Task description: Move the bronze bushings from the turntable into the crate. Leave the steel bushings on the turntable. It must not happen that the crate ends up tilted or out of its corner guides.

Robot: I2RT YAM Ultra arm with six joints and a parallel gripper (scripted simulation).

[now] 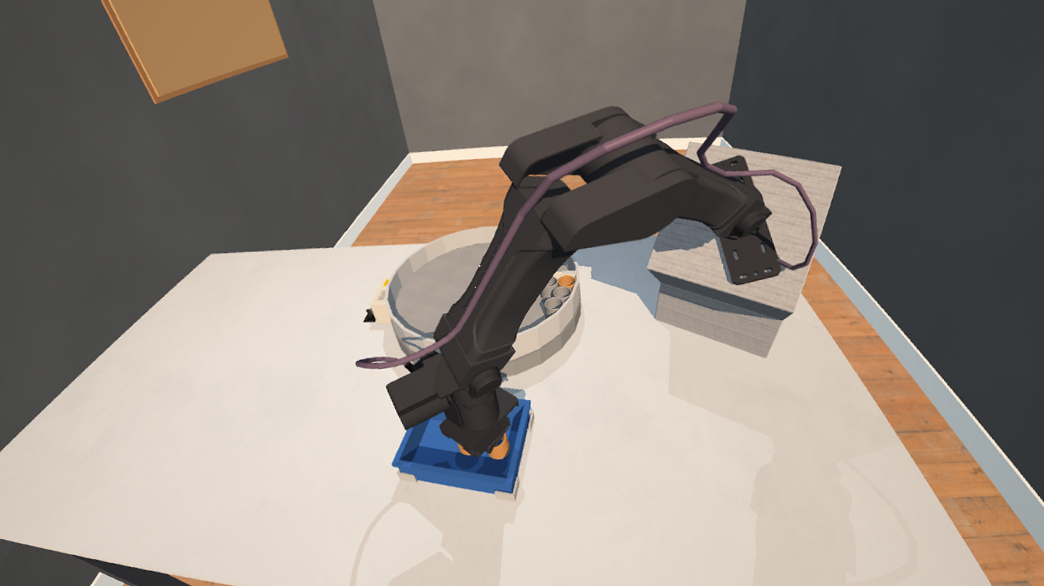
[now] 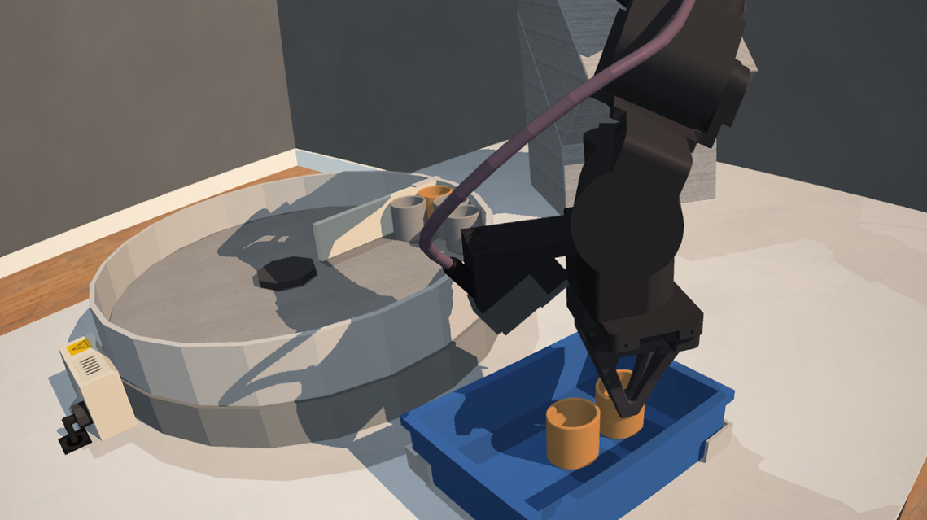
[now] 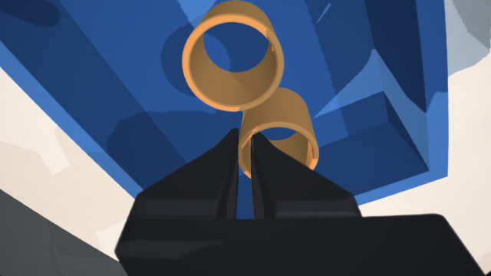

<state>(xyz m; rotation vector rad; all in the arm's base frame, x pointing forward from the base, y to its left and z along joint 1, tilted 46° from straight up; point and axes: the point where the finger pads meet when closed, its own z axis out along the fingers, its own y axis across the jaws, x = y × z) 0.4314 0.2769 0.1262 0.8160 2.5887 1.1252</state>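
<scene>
My hand is 4 cm short of the blue crate, 1 cm to the left of it and 1 cm above it. Also, from my hand: round turntable 36 cm to the right, 10 cm ahead, 1 cm above.
</scene>
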